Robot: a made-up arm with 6 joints.
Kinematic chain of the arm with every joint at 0, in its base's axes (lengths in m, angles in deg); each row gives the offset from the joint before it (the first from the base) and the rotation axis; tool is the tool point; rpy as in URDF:
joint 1: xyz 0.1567 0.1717 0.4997 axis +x
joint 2: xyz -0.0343 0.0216 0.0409 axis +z
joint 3: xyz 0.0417 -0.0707 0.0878 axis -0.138 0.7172 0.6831
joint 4: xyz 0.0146 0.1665 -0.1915 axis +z
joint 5: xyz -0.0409 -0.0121 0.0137 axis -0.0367 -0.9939 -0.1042
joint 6: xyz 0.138 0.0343 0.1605 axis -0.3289 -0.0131 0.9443
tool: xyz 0.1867 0.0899 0.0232 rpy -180 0 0
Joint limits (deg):
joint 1: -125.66..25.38
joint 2: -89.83..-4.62
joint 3: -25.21..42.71
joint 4: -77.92..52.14
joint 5: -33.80..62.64
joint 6: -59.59..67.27
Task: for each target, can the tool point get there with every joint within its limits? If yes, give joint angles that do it. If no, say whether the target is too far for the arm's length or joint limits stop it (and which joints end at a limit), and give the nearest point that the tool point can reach.
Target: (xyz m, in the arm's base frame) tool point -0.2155 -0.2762 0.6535
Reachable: no: joint limits stop it (at a limit: joint 2, joint 3, joint 5) | nearest point -0.0683 -0.1626 0.6145 | short by 0.190 m
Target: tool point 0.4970 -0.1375 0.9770
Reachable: no: joint limits stop it (at a limit: joint 3, joint 5) | nearest point 0.4059 -0.0594 0.8565 | short by 0.170 m
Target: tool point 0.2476 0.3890 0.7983
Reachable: yes | joints 7.80 -20.50 21.84 26.48 40.55 8.46
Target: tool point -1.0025 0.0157 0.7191
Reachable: no: too far | nearest point -0.1426 0.0680 0.6455 | short by 0.865 m
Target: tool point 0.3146 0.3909 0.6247
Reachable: yes | joints -72.77 -50.59 29.04 -50.36 37.87 -13.07
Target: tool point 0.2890 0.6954 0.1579
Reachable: no: joint limits stop it (at a limit: joint 2, joint 4, joint 5) | nearest point 0.2632 0.5527 0.2510 | short by 0.172 m
